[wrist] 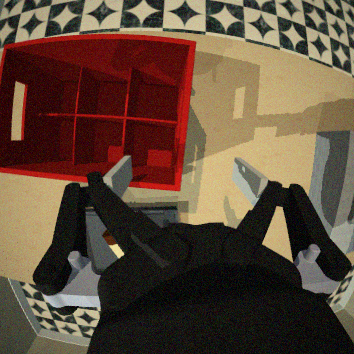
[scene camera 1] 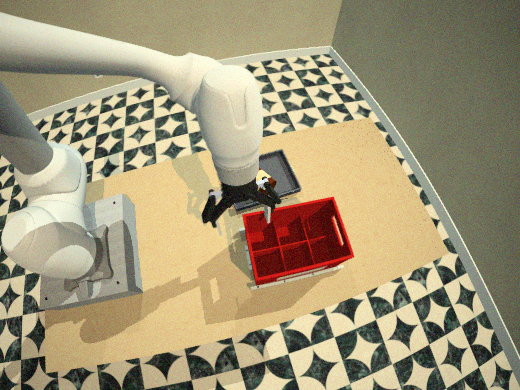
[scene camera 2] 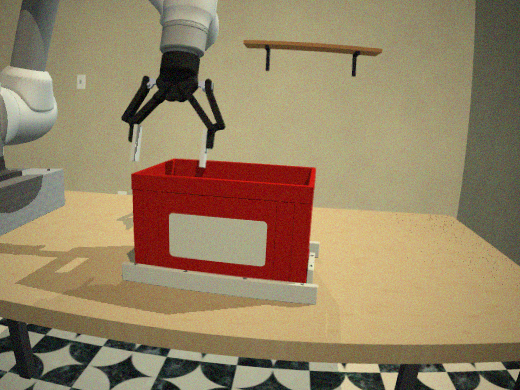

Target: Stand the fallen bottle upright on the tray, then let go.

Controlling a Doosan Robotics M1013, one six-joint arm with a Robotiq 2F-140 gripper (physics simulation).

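Places are measured from the arm's base along level axes (x ahead, y left, z up), in metres.
Where they show: gripper, fingertip midpoint: (wrist: pixel 182 167) (scene camera 1: pixel 243 225) (scene camera 2: pixel 167 164); arm's base at its link origin: (scene camera 1: pixel 87 258).
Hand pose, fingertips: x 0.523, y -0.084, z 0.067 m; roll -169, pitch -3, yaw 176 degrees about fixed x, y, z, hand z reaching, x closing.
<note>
Things, the pixels of their top centre, and the offset from my fingertips. "*": a spot on its surface instead.
- bottle at its top centre: (wrist: pixel 132 262) (scene camera 1: pixel 253 170) dx +0.105, dy +0.207, dz -0.089 m
- dark grey tray at a spot on its surface: (wrist: pixel 95 250) (scene camera 1: pixel 279 168) * dx +0.219, dy +0.226, dz -0.163 m
- red crate at its top centre: (wrist: pixel 74 104) (scene camera 2: pixel 231 170) (scene camera 1: pixel 298 236) dx +0.127, dy -0.085, dz +0.007 m
The bottle (scene camera 1: pixel 267 180) (wrist: pixel 113 244), brown with a cream part, is partly visible at the tray; the arm and gripper hide the rest in scene camera 1 and the wrist view. It appears to lie on the dark grey tray (scene camera 1: pixel 286 171) (wrist: pixel 95 250), behind the crate. The bottle and the tray do not show in scene camera 2. My gripper (scene camera 1: pixel 243 221) (scene camera 2: pixel 169 154) (wrist: pixel 182 167) is wide open and empty, pointing down. It is above the crate's rim height, near the crate's left back corner, to the side of the bottle. One fingertip is over the crate's edge.
A red crate (scene camera 1: pixel 346 254) (scene camera 2: pixel 150 225) (wrist: pixel 188 100) with compartments stands in front of the tray, with pale strips (scene camera 2: pixel 220 287) along its base. The robot's grey base block (scene camera 1: pixel 129 245) is at the left. A wall shelf (scene camera 2: pixel 312 48) is at the back.
</note>
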